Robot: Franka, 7 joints.
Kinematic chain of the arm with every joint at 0, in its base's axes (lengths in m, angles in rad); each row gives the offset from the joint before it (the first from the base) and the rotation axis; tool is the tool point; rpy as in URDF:
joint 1: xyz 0 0 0.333 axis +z
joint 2: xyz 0 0 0 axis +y
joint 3: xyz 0 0 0.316 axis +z
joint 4: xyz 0.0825 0 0 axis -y
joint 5: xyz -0.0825 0 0.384 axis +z
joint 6: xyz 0 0 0 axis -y
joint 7: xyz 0.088 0 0 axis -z
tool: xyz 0 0 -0.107 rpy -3.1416 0 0
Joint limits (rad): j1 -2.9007..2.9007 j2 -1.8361..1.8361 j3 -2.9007..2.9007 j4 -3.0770..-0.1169 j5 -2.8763..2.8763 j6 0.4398..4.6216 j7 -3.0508..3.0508
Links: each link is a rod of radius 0.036 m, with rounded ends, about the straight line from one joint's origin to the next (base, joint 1, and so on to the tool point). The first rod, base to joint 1, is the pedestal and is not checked.
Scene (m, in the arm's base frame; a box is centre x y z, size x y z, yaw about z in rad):
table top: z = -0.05
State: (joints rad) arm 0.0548 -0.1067 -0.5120 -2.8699 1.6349 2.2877 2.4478
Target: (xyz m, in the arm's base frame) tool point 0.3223 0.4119 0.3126
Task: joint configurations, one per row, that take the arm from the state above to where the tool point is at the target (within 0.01 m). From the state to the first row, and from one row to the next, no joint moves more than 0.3 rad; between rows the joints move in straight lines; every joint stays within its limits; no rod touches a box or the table.
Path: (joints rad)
1: 0.2702 -0.0387 -0.2982 -2.6854 1.6514 2.2445 2.4478
2: 0.4855 0.0294 -0.0844 -2.5010 1.6678 2.2013 2.4478
3: 0.7009 0.0974 0.1294 -2.3165 1.6843 2.1580 2.4478

